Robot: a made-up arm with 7 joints.
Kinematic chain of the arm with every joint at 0, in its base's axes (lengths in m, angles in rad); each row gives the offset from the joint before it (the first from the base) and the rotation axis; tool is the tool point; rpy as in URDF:
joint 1: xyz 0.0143 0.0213 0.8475 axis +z
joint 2: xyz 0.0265 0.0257 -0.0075 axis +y
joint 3: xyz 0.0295 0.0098 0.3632 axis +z
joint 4: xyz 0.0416 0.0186 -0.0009 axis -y
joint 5: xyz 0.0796 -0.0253 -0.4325 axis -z
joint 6: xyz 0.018 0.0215 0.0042 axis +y
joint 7: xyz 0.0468 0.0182 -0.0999 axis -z
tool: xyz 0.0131 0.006 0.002 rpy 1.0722 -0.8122 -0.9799
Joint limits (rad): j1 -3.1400..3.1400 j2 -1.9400..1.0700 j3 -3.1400..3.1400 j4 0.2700..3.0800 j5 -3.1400..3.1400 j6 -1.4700..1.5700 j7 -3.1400..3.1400
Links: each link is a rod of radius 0.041 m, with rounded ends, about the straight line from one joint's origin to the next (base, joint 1, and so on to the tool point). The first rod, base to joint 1, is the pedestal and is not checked.
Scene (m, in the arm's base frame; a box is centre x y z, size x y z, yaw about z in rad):
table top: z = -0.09
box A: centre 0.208 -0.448 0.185 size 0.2 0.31 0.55 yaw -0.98
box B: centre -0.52 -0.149 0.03 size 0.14 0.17 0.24 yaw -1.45
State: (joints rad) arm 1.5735 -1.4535 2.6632 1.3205 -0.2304 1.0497 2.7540
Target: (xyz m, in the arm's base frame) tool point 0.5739 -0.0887 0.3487
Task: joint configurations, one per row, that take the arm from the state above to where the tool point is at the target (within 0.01 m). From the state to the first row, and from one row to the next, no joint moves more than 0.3 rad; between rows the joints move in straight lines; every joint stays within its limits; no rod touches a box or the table.
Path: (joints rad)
1: 1.8337 -1.4512 2.3947 1.3671 -0.4316 0.9860 2.5567
2: 2.0938 -1.4489 2.1262 1.4137 -0.6329 0.9224 2.3594
3: 2.3540 -1.4467 1.8577 1.4604 -0.8341 0.8587 2.1621
4: 2.6142 -1.4444 1.5892 1.5070 -1.0354 0.7951 1.9648
5: 2.8743 -1.4421 1.3207 1.5536 -1.2366 0.7314 1.7675
6: 3.1345 -1.4398 1.0522 1.6002 -1.4378 0.6678 1.5703
7: 3.1121 -1.4611 1.3504 1.6499 -1.2509 0.6807 1.7373
8: 3.0896 -1.4824 1.6487 1.6995 -1.0640 0.6936 1.9044
9: 3.0672 -1.5037 1.9470 1.7491 -0.8771 0.7065 2.0715
10: 3.0448 -1.5250 2.2452 1.7987 -0.6902 0.7194 2.2386
11: 3.0223 -1.5463 2.5435 1.8483 -0.5034 0.7323 2.4057
12: 2.9999 -1.5676 2.8417 1.8980 -0.3165 0.7452 2.5727
13: 2.9775 -1.5888 3.1400 1.9476 -0.1296 0.7581 2.7398

